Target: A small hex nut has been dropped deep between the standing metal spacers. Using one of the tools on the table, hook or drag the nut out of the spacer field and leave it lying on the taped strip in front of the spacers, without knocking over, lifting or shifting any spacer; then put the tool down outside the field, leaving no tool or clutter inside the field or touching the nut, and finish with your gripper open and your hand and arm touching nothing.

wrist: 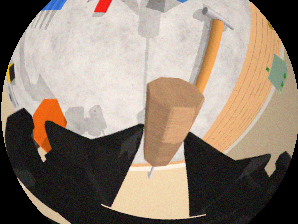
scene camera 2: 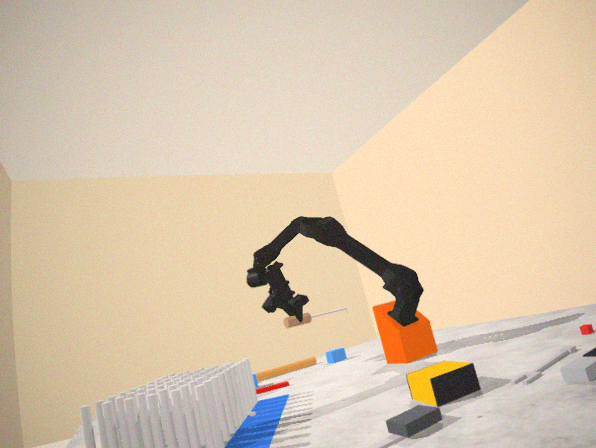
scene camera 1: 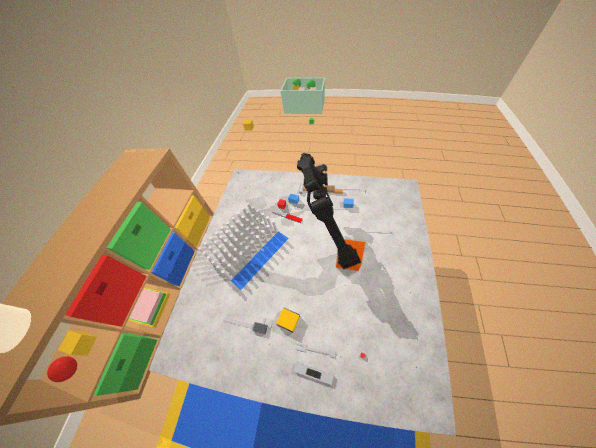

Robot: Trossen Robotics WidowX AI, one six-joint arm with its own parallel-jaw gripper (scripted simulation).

Note:
My gripper (scene camera 2: pixel 298 320) holds a hook tool (wrist: pixel 172 105). Further things: a long orange rod (wrist: pixel 214 41) and a blue taped strip (scene camera 1: pixel 271 247).
My gripper also shows in the wrist view (wrist: pixel 164 132).

